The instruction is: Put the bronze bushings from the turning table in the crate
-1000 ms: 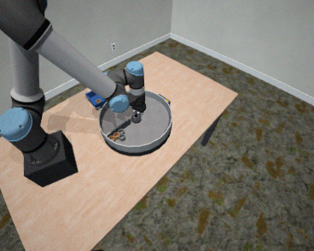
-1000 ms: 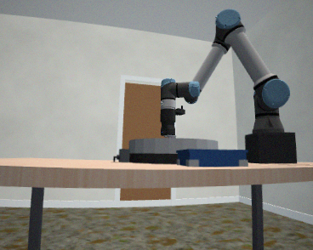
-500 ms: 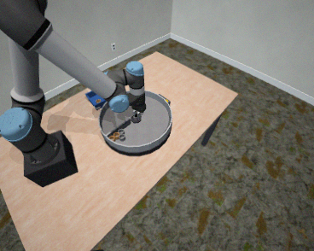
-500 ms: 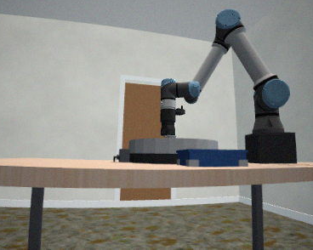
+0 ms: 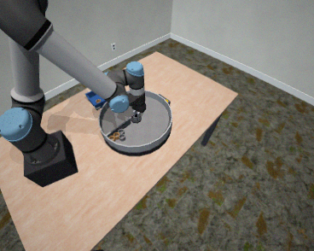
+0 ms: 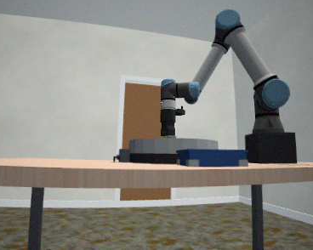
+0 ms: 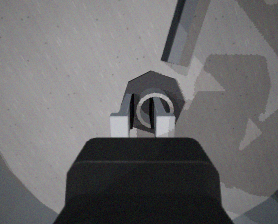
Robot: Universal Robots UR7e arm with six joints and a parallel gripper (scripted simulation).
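Now: the grey turning table 10 mm to the left of my hand and 30 mm below it. From my hand the other things lie so: blue crate: 30 mm ahead, 350 mm to the left, 60 mm below.
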